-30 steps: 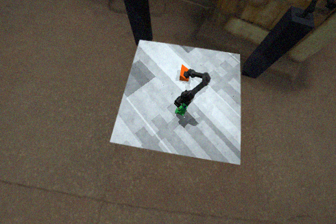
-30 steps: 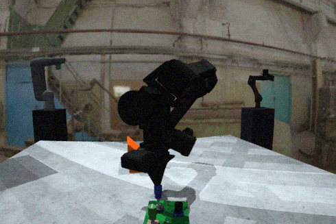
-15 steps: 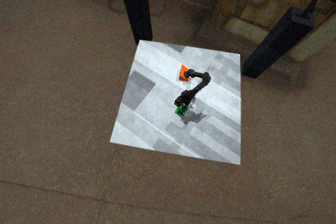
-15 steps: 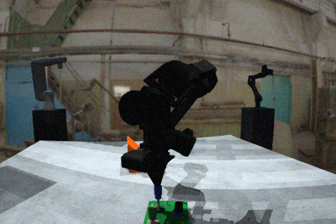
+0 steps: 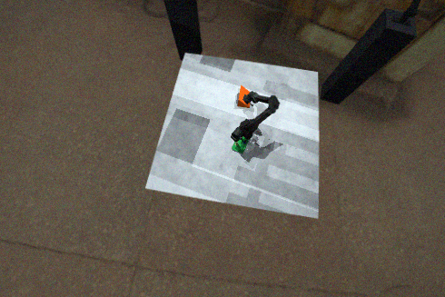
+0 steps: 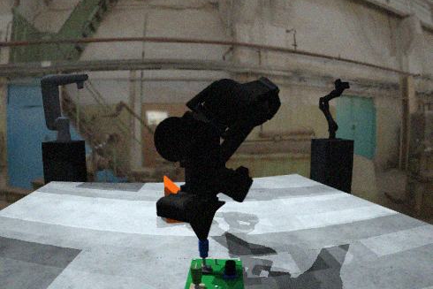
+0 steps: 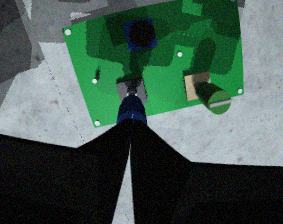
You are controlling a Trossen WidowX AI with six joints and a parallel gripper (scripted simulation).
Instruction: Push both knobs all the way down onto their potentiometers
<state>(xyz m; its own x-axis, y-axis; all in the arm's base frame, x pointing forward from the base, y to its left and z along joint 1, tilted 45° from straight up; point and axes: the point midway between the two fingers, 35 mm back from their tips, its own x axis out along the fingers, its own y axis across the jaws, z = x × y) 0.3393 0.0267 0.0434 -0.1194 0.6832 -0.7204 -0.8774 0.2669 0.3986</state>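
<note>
Now: the blue knob 20 mm below my gripper tip. Also, from my gripper tip: green knob (60 mm ahead, 10 mm to the right, 30 mm below).
</note>
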